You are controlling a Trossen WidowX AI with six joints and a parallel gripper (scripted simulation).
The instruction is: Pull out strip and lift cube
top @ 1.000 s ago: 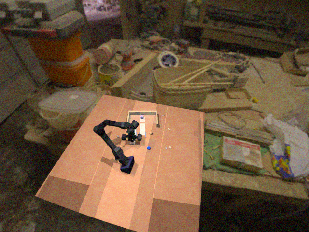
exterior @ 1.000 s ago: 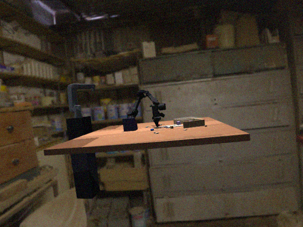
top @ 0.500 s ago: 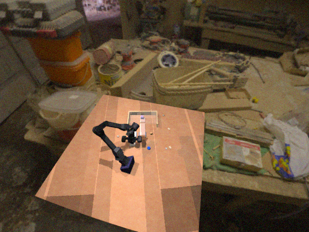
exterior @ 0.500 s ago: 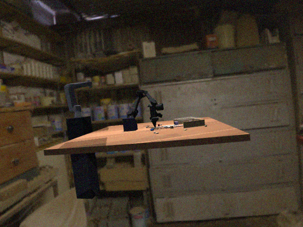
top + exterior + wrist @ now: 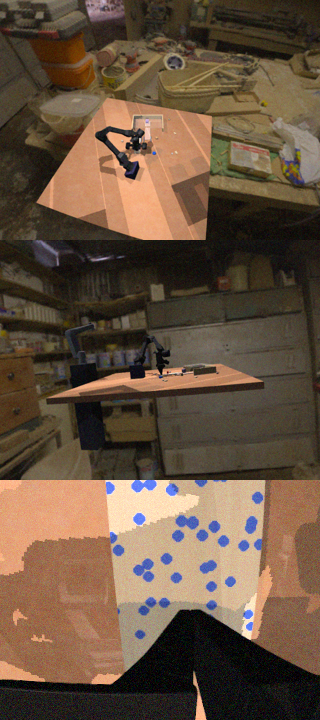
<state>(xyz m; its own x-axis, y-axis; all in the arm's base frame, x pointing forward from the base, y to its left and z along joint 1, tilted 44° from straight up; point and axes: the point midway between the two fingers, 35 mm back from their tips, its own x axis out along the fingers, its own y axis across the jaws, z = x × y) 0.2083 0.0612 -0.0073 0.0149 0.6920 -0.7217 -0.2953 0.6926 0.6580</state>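
Right now the red ball is 100 mm to the left of my gripper tip, 40 mm ahead of it and 10 mm above it. The rest, counted from my gripper tip: blue ball (160 mm to the right, 20 mm ahead).
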